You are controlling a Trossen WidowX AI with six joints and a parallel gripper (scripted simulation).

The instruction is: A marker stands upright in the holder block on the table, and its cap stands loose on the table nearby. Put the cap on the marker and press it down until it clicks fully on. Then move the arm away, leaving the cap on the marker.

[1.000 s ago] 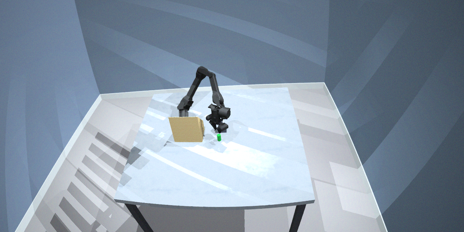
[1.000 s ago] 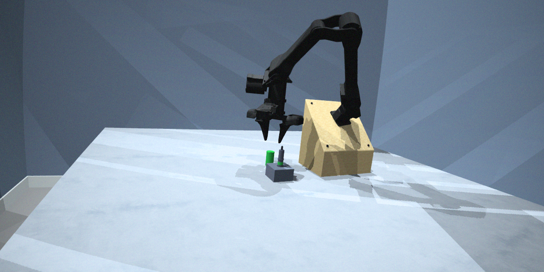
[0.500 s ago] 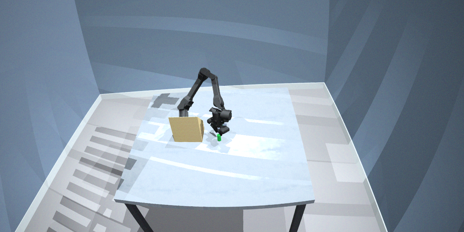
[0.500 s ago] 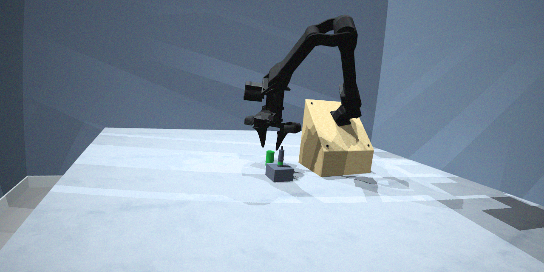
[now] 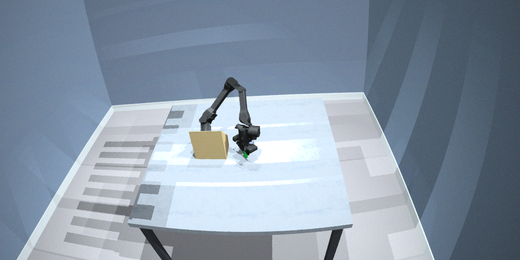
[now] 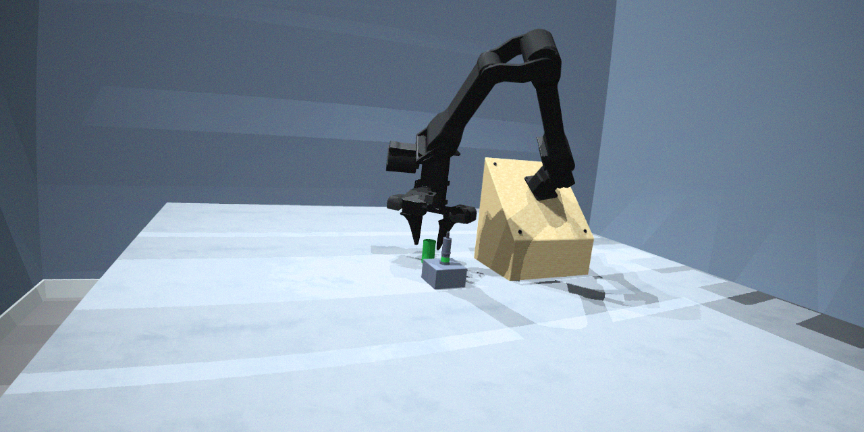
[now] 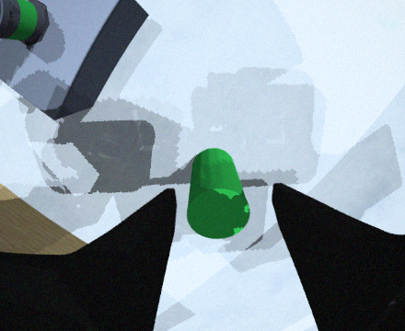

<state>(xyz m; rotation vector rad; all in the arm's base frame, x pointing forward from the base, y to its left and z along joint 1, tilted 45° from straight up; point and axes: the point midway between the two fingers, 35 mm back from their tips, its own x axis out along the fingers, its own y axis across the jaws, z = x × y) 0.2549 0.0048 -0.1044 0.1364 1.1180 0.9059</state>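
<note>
The green cap lies 10 mm below my gripper tip. The rest, counted from my gripper tip: grey holder block (30 mm ahead, 110 mm to the left, 20 mm below).
</note>
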